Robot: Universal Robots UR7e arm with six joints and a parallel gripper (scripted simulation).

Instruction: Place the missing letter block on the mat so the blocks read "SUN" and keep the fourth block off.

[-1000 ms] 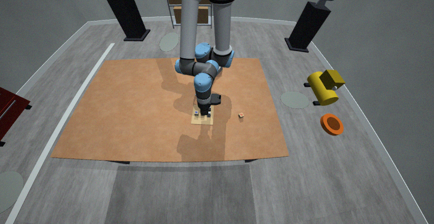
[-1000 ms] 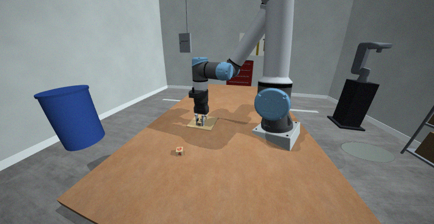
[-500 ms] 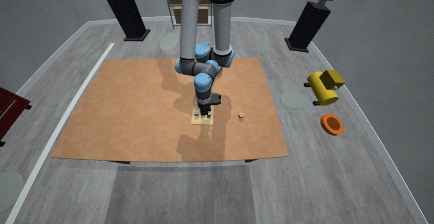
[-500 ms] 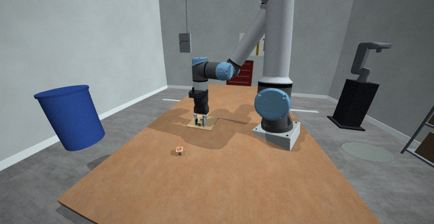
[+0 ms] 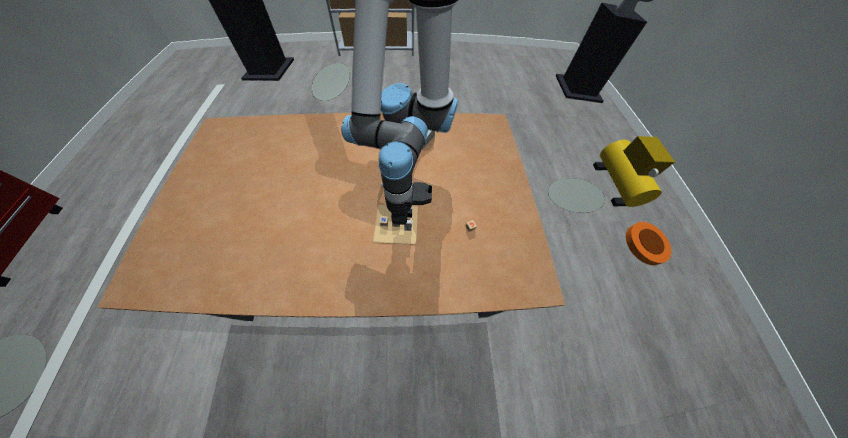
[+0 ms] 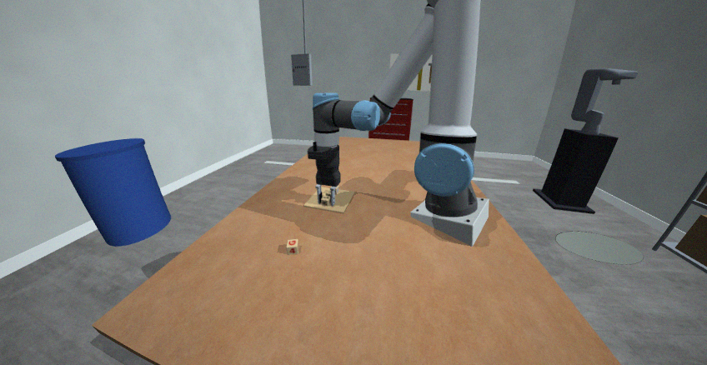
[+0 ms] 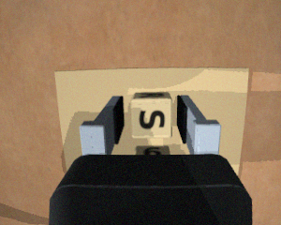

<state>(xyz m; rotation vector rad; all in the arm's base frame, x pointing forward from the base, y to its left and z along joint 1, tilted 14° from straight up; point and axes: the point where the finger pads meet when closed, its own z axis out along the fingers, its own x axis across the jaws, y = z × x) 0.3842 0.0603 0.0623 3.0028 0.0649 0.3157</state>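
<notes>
Now: the letter block 40 mm to the right of my hand and 10 mm below it. The rest, counted from my hand: mat (40 mm to the right, 20 mm below).
</notes>
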